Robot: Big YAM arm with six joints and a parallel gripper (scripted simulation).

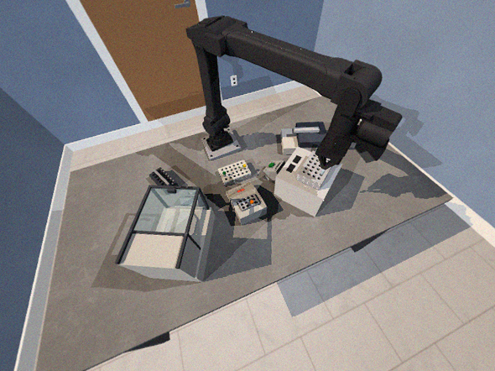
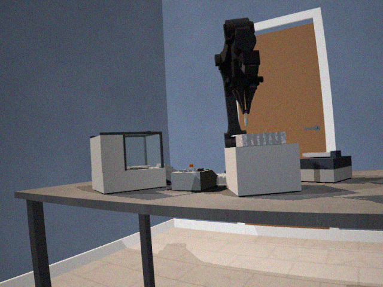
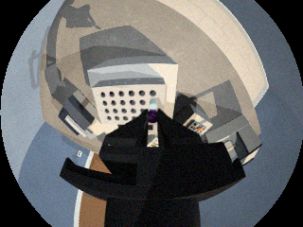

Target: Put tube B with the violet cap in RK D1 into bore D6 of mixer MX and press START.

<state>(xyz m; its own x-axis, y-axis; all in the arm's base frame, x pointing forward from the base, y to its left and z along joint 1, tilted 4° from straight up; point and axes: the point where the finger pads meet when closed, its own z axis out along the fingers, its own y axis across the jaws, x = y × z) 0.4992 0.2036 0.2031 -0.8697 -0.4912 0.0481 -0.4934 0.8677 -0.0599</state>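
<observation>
My hand is 2 cm above the tube B. Also, from my hand: green start key 20 cm behind, 17 cm below, 6 cm to the right; shaking block 8 cm below, 5 cm behind, 2 cm to the left; dry block DB 23 cm to the right, 20 cm below, 12 cm behind.
</observation>
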